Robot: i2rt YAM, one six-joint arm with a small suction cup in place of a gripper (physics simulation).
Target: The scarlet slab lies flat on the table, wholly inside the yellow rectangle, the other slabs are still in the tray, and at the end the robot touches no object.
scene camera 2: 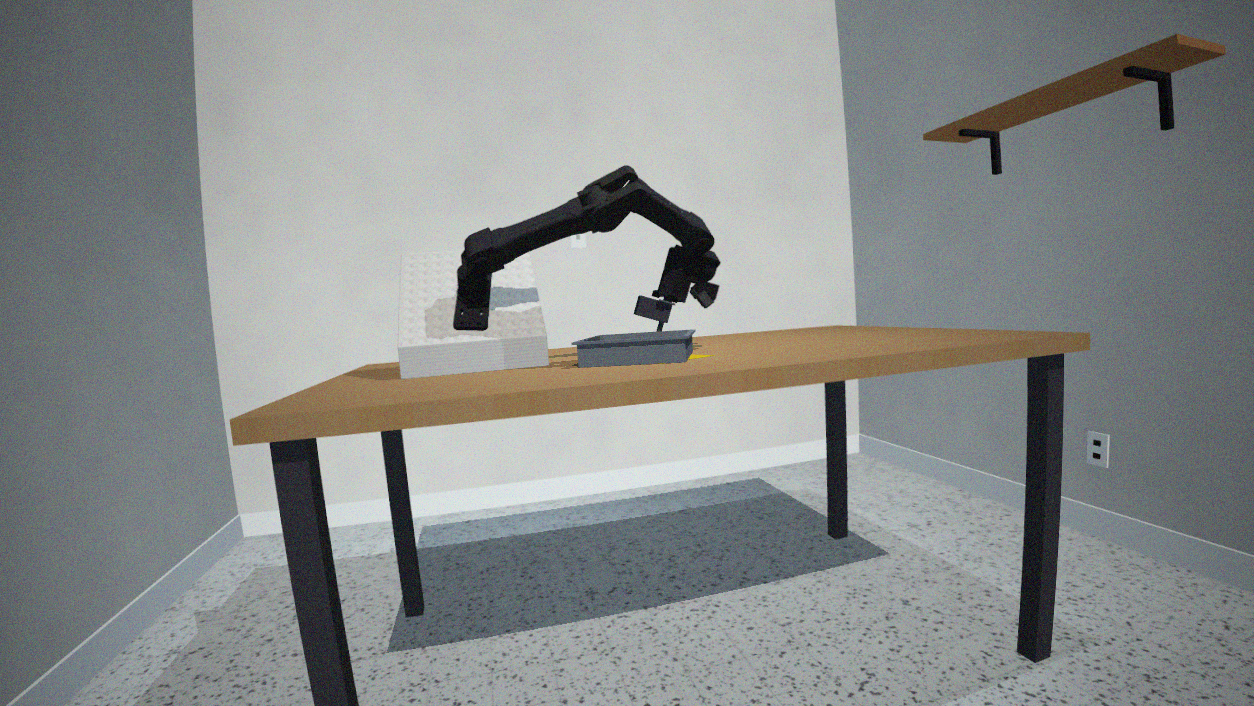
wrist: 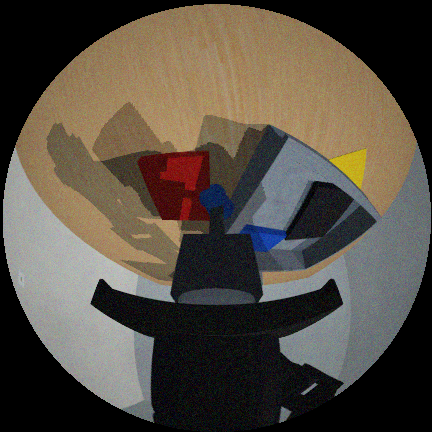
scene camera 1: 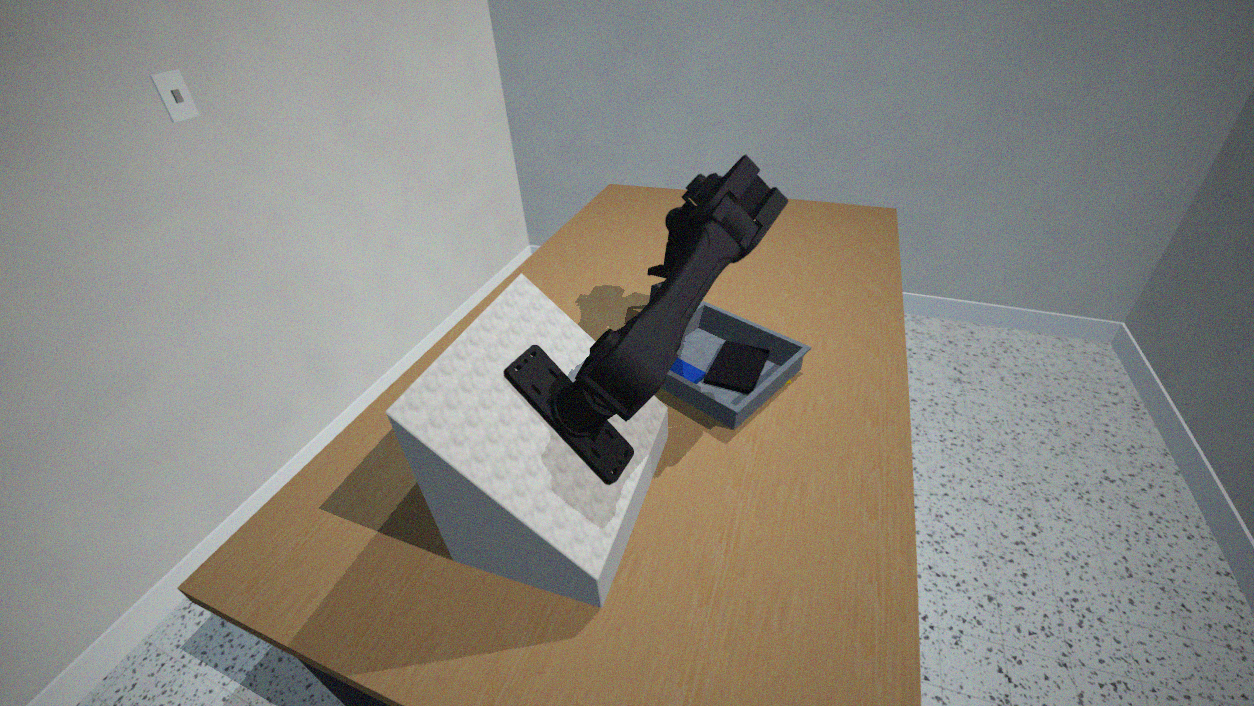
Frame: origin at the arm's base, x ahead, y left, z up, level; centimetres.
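Seen in the pictures: end effector, tool point: (wrist: 216,193); arm's base, origin of the base link: (scene camera 2: 473,297) (scene camera 1: 569,415).
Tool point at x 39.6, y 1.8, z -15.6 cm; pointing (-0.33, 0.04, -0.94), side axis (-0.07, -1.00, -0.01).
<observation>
Pixels of each thing's top centre, then the offset from my tool point to it. Level surfaces: height alone.
- scarlet slab, middle of its top: (wrist: 178,194) dx +1.3, dy +3.9, dz +1.1 cm
- tray, middle of its top: (wrist: 305,248) (scene camera 1: 718,349) (scene camera 2: 638,335) dx -5.5, dy -11.9, dz +5.1 cm
- black slab, middle of its top: (wrist: 321,218) (scene camera 1: 737,364) dx -3.8, dy -15.4, dz +1.4 cm
- blue slab, middle of its top: (wrist: 251,242) (scene camera 1: 673,369) dx -9.7, dy -4.9, dz +1.5 cm
- table, its level: dz +0.1 cm
The scarlet slab (wrist: 175,185) looks flat on the table beside the tray (scene camera 1: 756,328) (scene camera 2: 631,353) (wrist: 256,165), in partial shadow, in the wrist view. My suction gripper (scene camera 2: 659,327) (wrist: 216,197) is off; its blue cup is low at the slab's edge nearest the tray wall. I cannot tell whether it touches either. The black slab (scene camera 1: 738,366) (wrist: 320,210) and the blue slab (scene camera 1: 687,370) (wrist: 267,239) are in the tray. The yellow rectangle (scene camera 1: 792,380) (scene camera 2: 698,356) (wrist: 354,165) shows partly, past the tray's side opposite the scarlet slab. Scene camera 1 does not show the cup.
A white, bumpy-topped wedge block (scene camera 1: 473,385) (scene camera 2: 473,357) bears the arm's base on the table (scene camera 1: 789,543) (scene camera 2: 877,350). The tray's raised walls stand between the scarlet slab and the visible yellow. A wall shelf (scene camera 2: 1070,87) hangs high at the right in scene camera 2.
</observation>
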